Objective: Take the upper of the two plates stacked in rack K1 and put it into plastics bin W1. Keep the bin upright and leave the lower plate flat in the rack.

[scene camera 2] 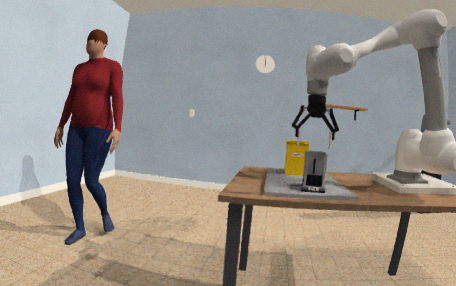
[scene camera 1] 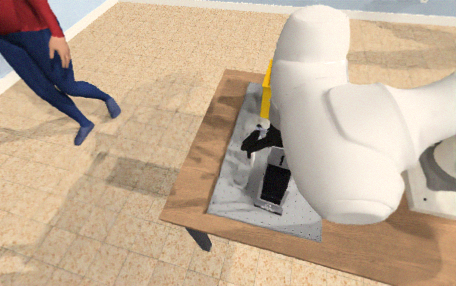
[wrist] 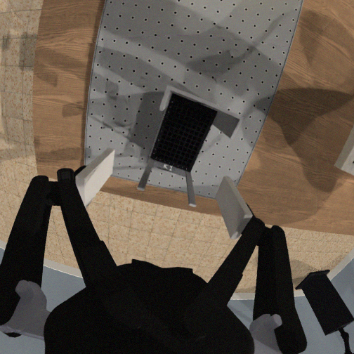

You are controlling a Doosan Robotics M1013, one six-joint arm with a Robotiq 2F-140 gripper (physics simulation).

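Places are measured from the arm's base along level axes (x ahead, y left, z up), in millimetres.
Pixels of known places: gripper, between the fingertips: (scene camera 2: 314,147) (scene camera 1: 275,168); arm's base, origin of its link: (scene camera 2: 406,180) (scene camera 1: 448,169).
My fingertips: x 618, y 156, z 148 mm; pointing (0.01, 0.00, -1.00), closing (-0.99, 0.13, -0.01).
Ahead of a thing's pixels: the offset from my fingertips to its top centre. Level surfaces: height alone.
Rack K1 {9 mm right, 16 mm back, 21 mm down} (scene camera 1: 270,206) (scene camera 2: 322,162) (wrist: 227,123) is a grey, upright holder on the perforated board. A black gridded plate {19 mm right, 18 mm back, 126 mm down} (scene camera 1: 274,186) (scene camera 2: 314,180) (wrist: 185,132) lies in it; the wrist view shows its top from above, and I cannot make out the lower plate separately. The yellow bin {432 mm right, 20 mm back, 7 mm up} (scene camera 1: 265,102) (scene camera 2: 297,161), W1 by the task, stands upright behind the rack, partly hidden by the arm in scene camera 1. It does not show in the wrist view. My gripper (scene camera 2: 314,140) (wrist: 167,174) is wide open and empty, pointing down, above the rack's height. In scene camera 1 the arm hides part of it.
The perforated grey board {173 mm down} (scene camera 1: 225,195) (scene camera 2: 280,188) (wrist: 200,50) lies on the wooden table {186 mm down} (scene camera 1: 185,205) (scene camera 2: 380,200) (wrist: 60,100). A person in a red top (scene camera 1: 30,15) (scene camera 2: 95,95) stands on the floor left of the table. The arm's white base plate (scene camera 2: 430,187) is at the right.
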